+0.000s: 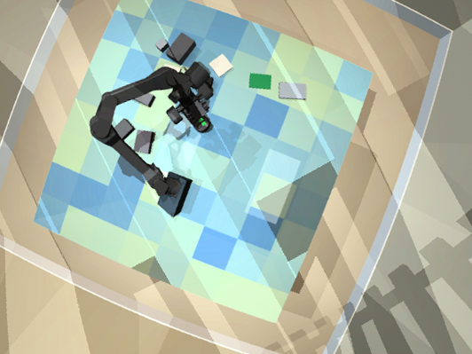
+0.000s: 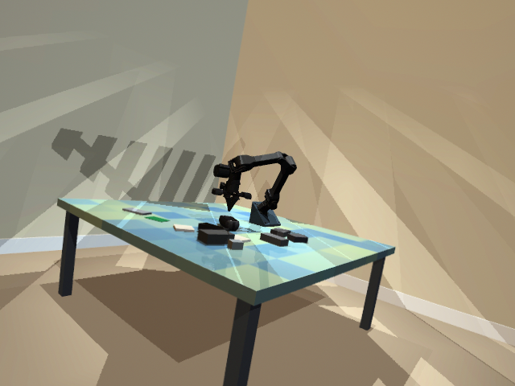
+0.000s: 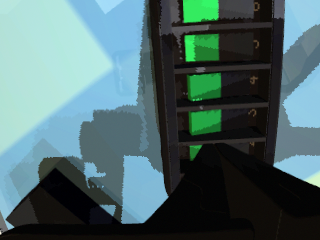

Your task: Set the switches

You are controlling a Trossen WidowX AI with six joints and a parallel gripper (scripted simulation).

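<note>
The black block lies 140 mm ahead of my gripper tip, 60 mm to the left of it and 70 mm below it. The rest, counted from my gripper tip: green tile 270 mm ahead, 190 mm to the right, 80 mm below; then dark grey block 240 mm ahead, 200 mm to the left, 60 mm below; then small grey cube 230 mm ahead, 300 mm to the left, 70 mm below.
</note>
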